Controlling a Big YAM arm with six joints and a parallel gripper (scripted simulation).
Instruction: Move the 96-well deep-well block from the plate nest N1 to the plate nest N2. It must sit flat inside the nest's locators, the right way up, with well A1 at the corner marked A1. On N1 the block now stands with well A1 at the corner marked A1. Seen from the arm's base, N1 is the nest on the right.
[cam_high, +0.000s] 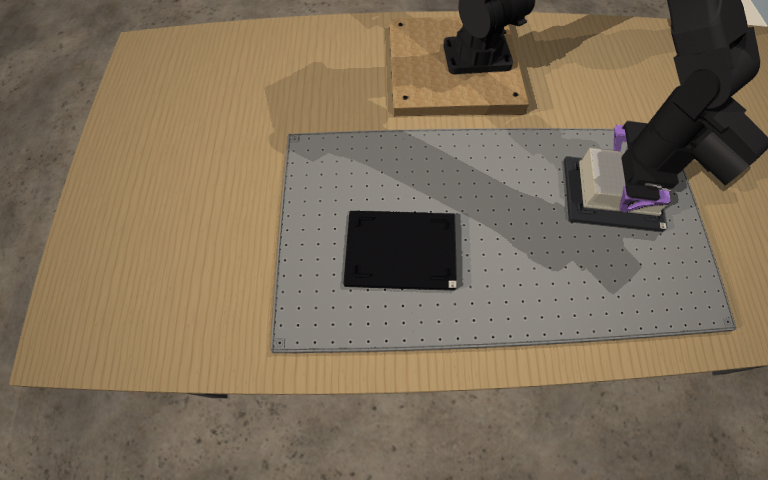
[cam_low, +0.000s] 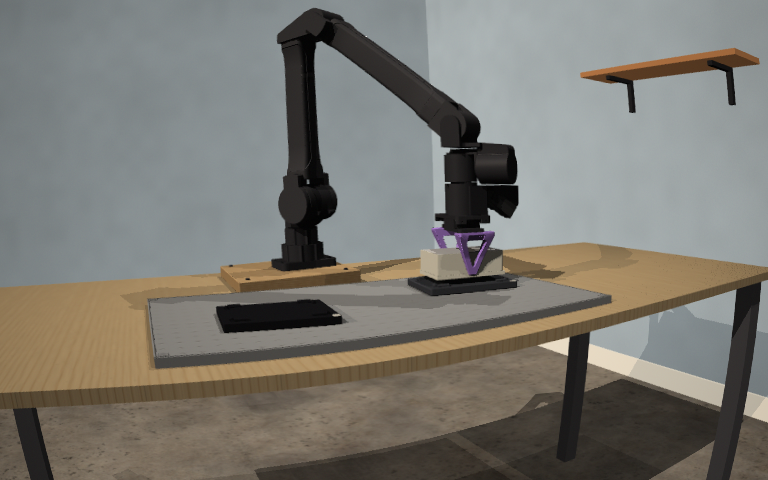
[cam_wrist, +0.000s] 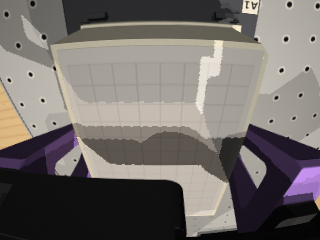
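My gripper is now 1 cm below the cream 96-well deep-well block. From my hand the other things lie so: black nest N1 (36 cm to the right, 7 cm ahead, 3 cm below); black plate nest N2 (3 cm below).
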